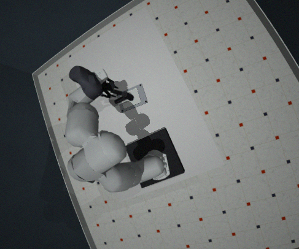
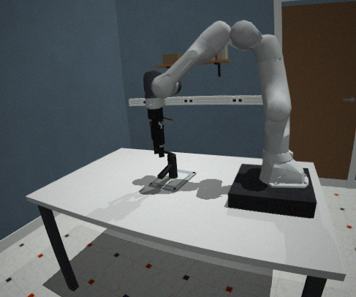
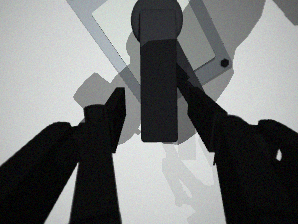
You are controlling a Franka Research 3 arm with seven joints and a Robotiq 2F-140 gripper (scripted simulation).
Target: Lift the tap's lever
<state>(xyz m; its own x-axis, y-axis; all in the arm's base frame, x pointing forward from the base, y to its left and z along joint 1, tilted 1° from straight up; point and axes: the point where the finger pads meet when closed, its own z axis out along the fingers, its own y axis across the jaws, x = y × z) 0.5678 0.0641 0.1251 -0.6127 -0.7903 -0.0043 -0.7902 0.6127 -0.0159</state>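
Now: the lever 2 cm behind my hand, 2 cm to the right of it and 2 cm below it.
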